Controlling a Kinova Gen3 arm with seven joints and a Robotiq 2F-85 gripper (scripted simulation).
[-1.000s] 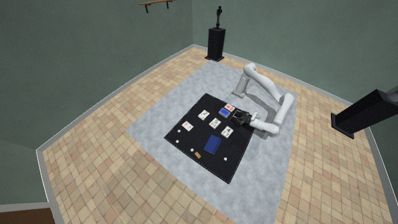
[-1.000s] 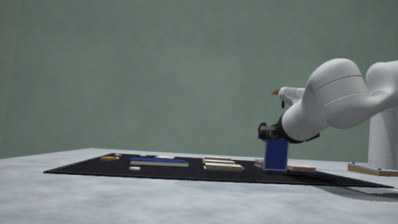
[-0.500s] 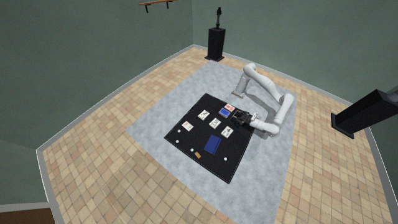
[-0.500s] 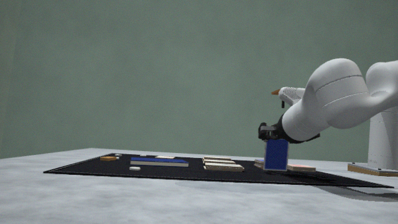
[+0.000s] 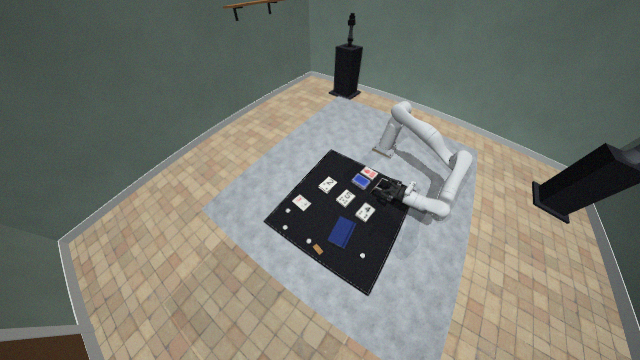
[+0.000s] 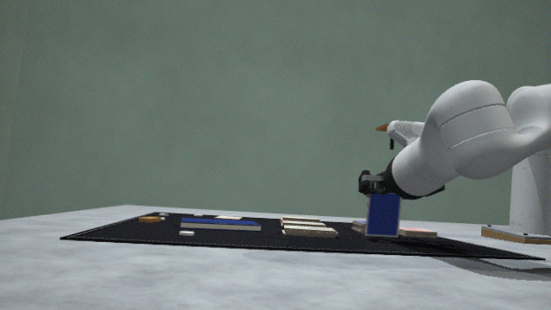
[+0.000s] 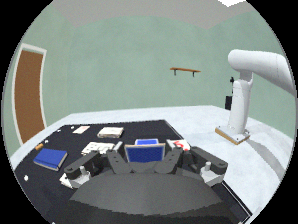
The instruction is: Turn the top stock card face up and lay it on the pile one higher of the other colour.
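The blue-backed card is 40 mm below my hand and 20 mm to the right of it.
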